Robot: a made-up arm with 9 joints. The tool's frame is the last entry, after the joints. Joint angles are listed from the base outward.
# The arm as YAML. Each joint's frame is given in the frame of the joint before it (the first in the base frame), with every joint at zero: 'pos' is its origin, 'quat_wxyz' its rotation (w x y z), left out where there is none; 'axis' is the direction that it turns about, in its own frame. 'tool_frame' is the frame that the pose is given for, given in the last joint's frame.
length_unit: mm
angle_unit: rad
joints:
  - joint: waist
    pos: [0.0, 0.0, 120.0]
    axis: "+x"
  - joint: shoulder
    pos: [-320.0, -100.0, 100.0]
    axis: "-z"
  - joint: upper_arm
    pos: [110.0, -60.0, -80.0]
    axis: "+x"
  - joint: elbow
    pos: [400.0, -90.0, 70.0]
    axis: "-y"
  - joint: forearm
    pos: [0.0, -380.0, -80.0]
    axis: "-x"
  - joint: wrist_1
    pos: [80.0, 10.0, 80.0]
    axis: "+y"
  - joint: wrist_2
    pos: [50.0, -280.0, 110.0]
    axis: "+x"
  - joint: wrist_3
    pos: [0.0, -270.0, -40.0]
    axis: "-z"
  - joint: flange
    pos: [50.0, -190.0, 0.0]
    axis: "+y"
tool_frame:
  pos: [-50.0, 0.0, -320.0]
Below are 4 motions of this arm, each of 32 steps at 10 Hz.
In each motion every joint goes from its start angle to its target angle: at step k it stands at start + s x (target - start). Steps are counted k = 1, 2, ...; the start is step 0. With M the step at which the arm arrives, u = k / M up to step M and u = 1 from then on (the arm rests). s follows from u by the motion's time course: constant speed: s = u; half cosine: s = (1 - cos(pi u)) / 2; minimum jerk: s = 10 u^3 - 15 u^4 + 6 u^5.
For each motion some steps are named. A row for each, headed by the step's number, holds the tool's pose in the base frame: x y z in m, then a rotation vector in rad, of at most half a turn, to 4 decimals.
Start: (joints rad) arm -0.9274 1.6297 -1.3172 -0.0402 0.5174 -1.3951 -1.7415 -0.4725 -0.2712
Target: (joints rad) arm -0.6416 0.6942 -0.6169 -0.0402 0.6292 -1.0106 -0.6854 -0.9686 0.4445
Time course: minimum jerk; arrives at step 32
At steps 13, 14, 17, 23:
13: -0.1166 0.6274 1.0761 2.3361 -0.9391 0.1977
14: -0.1407 0.6117 1.1207 2.4110 -0.9298 0.2430
17: -0.2037 0.5234 1.2605 2.6463 -0.9271 0.3522
23: -0.2314 0.2428 1.4674 -2.8711 0.9668 -0.3538

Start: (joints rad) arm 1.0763 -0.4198 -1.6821 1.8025 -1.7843 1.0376 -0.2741 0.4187 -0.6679
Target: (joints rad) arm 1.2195 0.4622 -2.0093 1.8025 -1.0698 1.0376 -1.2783 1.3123 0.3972
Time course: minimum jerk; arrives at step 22
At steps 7, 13, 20, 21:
7: 0.9407 -0.0295 0.8917 -0.1861 -1.1539 1.3759
13: 0.9696 -0.5825 0.7271 -0.5402 -0.9846 0.4475
20: 0.8333 -0.7375 0.5250 -0.6148 -0.8413 -0.0310
21: 0.8309 -0.7385 0.5211 -0.6150 -0.8393 -0.0377

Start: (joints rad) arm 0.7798 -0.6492 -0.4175 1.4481 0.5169 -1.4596 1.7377 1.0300 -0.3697
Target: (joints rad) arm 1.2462 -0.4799 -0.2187 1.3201 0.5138 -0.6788 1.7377 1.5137 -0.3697
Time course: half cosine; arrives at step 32
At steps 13, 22, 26, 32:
13: 0.5198 -0.3196 0.4592 1.8151 -1.7472 0.8356
22: 0.6218 -0.2993 0.2057 2.2572 -1.2199 0.2264
26: 0.6324 -0.2681 0.1249 2.3792 -1.0055 0.0551
32: 0.6333 -0.2441 0.0785 2.4471 -0.8645 -0.0414

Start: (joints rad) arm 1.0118 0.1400 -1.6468 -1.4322 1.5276 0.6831 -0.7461 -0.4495 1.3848
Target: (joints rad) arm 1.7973 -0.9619 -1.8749 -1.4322 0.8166 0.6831 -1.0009 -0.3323 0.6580
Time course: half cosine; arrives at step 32
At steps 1, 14, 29, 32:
1: 0.8442 -0.2544 -0.2358 1.3270 -1.0004 0.2490
14: 0.9616 -0.2282 0.3809 1.6919 -1.6913 0.2120
29: 0.4259 -0.8775 0.9416 -1.6433 2.1146 0.1493
32: 0.3932 -0.9094 0.9405 -1.6049 2.0836 0.1621

